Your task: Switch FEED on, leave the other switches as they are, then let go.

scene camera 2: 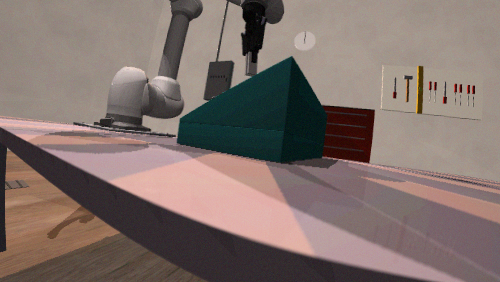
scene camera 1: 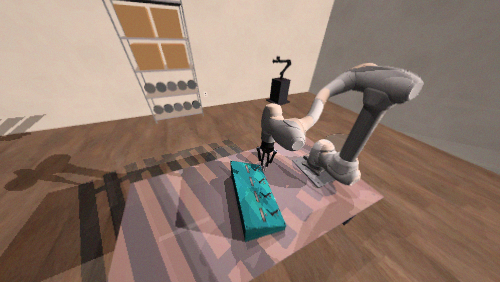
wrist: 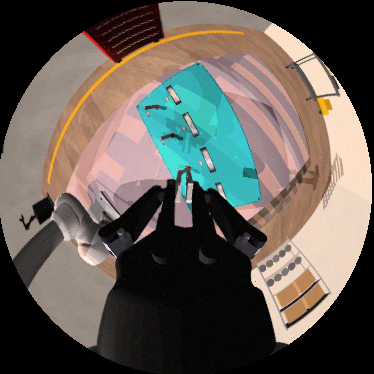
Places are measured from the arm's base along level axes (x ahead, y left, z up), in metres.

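Pixels of known places: gripper, fingertip midpoint: point(scene camera 2: 250, 74) point(scene camera 1: 263, 169) point(wrist: 183, 177); arm's base, origin of the base link: point(scene camera 2: 123, 128) point(scene camera 1: 315, 165).
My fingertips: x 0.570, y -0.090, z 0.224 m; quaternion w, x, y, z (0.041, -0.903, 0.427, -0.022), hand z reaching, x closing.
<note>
Ahead of a thing's pixels: the offset from my fingertips to its top centre. "*": to the spot under its first point. Level surfaces: height alone.
A teal wedge-shaped switch box point(scene camera 1: 243, 200) point(scene camera 2: 245, 110) point(wrist: 227, 130) stands on the table. Its label plates are too blurred to read. The FEED plate {* dx +0.070, dy -0.036, dz -0.113 m} point(wrist: 207, 160) is the third counted from the VENT end, and the dark FEED lever {dx -0.004, dy -0.006, dz -0.105 m} point(scene camera 1: 260, 181) point(wrist: 188, 169) lies beside it. The VALVE lever {dx +0.038, dy +0.106, dz -0.105 m} point(wrist: 171, 136) and VENT lever {dx +0.080, dy +0.219, dz -0.105 m} point(wrist: 152, 107) lie farther along; the fourth lever is hidden by the fingers in the wrist view. My gripper point(scene camera 1: 264, 166) point(scene camera 2: 251, 73) point(wrist: 183, 177) points down at the box's back end, fingers shut. Its tips show close to the FEED lever in the wrist view; contact is unclear.
The box stands on a pink patterned table {dz -0.234 m} point(scene camera 1: 320, 220) point(scene camera 2: 200, 200). The arm's base plate point(scene camera 1: 315, 172) is fixed at the table's right side in scene camera 1. A shelf rack point(scene camera 1: 154, 119) and a black pedestal point(scene camera 1: 280, 90) stand on the floor behind.
</note>
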